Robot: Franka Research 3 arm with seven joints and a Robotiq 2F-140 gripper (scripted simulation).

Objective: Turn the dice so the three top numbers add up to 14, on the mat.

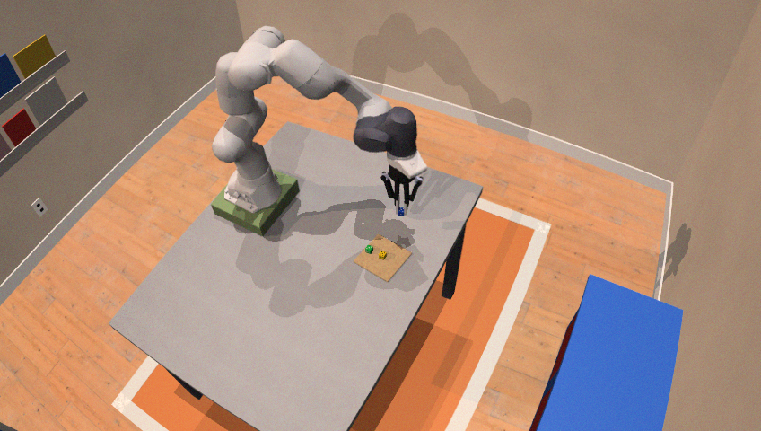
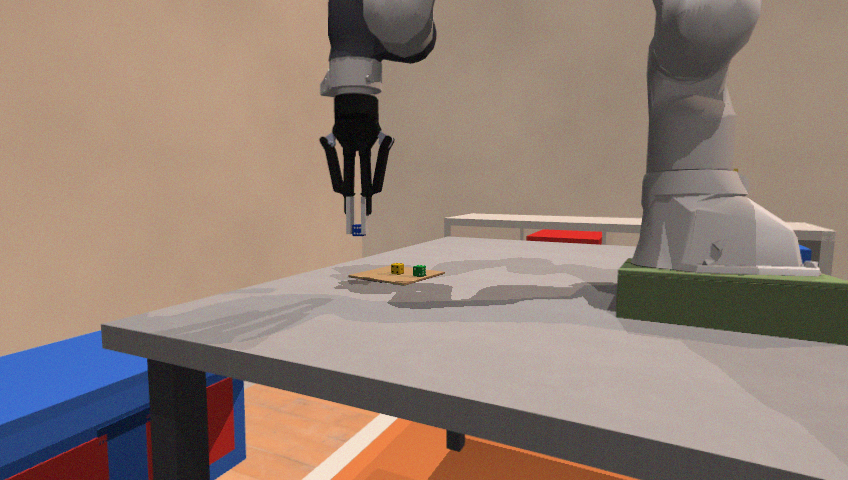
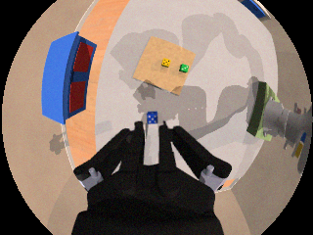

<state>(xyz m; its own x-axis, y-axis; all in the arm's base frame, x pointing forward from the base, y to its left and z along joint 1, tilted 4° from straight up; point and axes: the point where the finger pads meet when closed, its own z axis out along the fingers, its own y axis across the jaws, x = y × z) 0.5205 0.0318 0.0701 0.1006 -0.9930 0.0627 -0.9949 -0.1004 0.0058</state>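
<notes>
Right now my hand is 3 cm above the blue die. From my hand the other things lie so: tan mat (3 cm behind, 13 cm to the right, 13 cm below); yellow die (3 cm behind, 13 cm to the right, 12 cm below); green die (8 cm behind, 12 cm to the right, 12 cm below).
</notes>
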